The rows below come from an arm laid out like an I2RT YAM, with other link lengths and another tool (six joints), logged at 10 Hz.
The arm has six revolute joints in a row. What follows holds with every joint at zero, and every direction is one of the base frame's.
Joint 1 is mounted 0.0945 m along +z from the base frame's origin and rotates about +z.
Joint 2 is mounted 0.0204 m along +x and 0.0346 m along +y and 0.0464 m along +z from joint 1 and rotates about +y.
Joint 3 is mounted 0.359 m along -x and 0.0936 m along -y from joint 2 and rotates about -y.
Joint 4 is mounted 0.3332 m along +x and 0.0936 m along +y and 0.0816 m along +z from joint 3 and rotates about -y.
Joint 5 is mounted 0.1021 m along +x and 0.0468 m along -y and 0.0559 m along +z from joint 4 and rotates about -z.
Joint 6 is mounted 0.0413 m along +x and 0.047 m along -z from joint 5 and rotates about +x.
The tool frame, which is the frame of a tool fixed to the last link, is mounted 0.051 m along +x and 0.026 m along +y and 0.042 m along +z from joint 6; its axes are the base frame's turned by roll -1.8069, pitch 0.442 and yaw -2.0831 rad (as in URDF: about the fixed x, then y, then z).
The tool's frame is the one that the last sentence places.
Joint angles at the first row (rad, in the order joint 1, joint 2, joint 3, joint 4, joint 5, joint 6):
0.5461, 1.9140, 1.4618, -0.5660, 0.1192, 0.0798
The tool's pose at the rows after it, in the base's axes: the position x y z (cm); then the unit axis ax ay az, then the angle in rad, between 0 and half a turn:
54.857, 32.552, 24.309, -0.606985, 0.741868, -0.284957, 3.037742
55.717, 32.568, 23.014, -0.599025, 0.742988, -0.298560, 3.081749
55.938, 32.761, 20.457, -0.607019, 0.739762, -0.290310, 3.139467
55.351, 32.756, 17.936, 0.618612, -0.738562, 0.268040, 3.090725
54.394, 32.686, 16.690, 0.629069, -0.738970, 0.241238, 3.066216
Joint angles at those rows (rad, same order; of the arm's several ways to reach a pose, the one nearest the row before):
0.5461, 1.9816, 1.5093, -0.6027, 0.1808, 0.0828
0.5461, 2.0217, 1.5431, -0.6318, 0.2223, 0.0920
0.5461, 2.0692, 1.5615, -0.6656, 0.2148, 0.0966
0.5461, 2.0985, 1.5525, -0.6917, 0.1782, 0.1073
0.5461, 2.1000, 1.5280, -0.7025, 0.1275, 0.1166

